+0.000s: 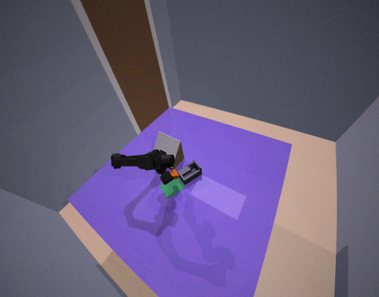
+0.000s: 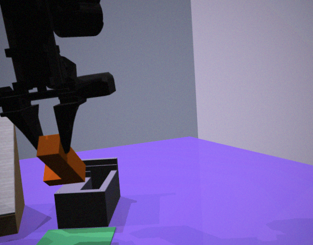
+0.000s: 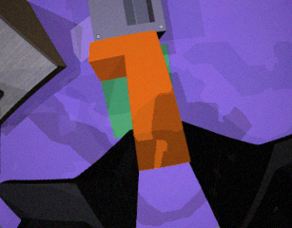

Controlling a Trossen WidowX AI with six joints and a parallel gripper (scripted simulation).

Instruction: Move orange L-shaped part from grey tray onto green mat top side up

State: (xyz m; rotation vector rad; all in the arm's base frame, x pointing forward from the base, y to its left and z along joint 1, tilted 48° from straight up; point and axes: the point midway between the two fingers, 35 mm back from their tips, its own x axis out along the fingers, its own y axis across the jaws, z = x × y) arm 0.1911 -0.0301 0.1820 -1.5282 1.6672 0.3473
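My gripper tip is now 40 mm to the right of the orange L-shaped part and 30 mm above it. Round my gripper tip: green mat: 10 mm to the left, 170 mm below.
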